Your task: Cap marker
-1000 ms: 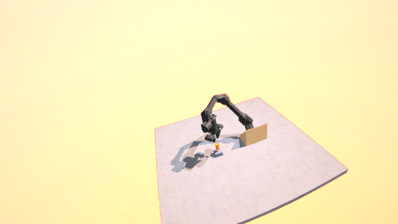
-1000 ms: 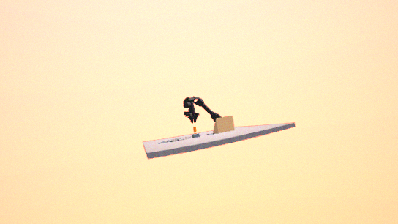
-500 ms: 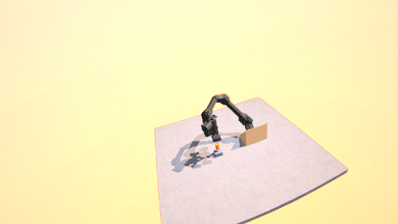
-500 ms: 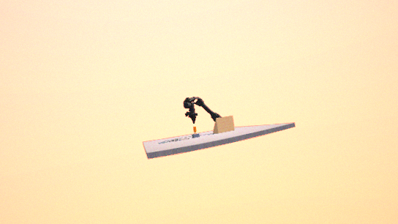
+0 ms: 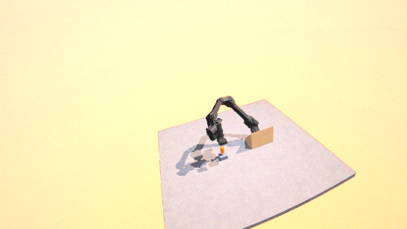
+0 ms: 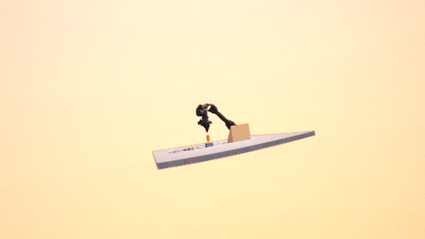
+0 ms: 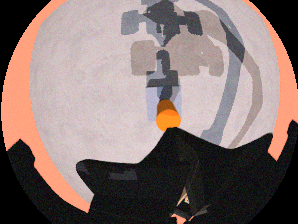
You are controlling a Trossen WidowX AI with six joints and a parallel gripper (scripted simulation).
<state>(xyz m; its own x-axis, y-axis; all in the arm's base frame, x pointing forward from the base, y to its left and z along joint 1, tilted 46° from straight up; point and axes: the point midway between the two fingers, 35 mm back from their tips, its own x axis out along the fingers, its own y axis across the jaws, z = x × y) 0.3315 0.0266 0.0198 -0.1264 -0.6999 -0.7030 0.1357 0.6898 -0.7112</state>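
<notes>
The orange cap lies 50 mm below my gripper tip. Round my gripper tip: holder block 120 mm below.
</notes>
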